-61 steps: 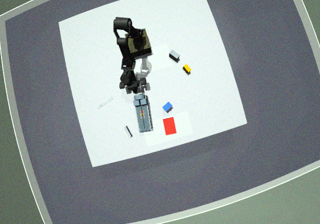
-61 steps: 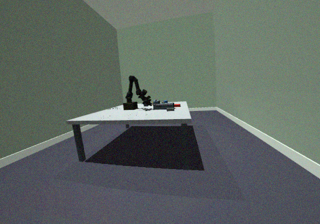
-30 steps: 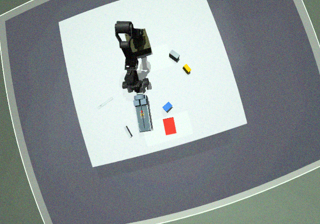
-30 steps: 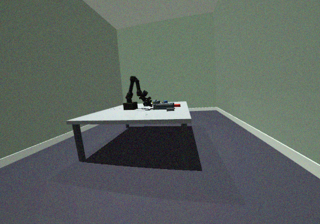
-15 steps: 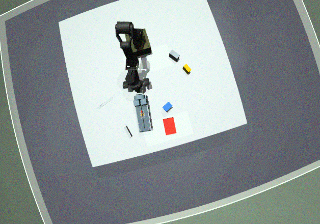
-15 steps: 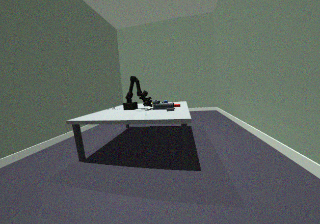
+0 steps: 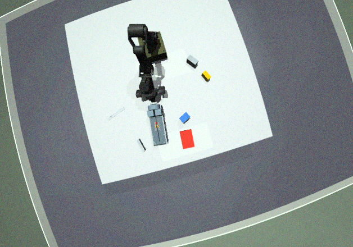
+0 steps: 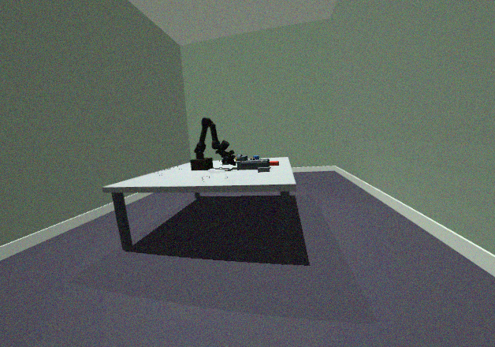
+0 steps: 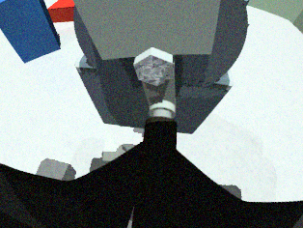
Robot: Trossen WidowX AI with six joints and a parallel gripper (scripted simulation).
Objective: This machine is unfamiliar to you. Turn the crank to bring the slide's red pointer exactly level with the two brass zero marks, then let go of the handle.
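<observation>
The red pointer is 14 cm ahead of my gripper tip, 5 cm above it and 3 cm to the right of it. Round my gripper tip: blue block: 18 cm ahead, 15 cm to the left, 1 cm above; then crank handle: 3 cm above, 2 cm behind; then pale strip: 29 cm to the right, 3 cm below, 3 cm behind.
</observation>
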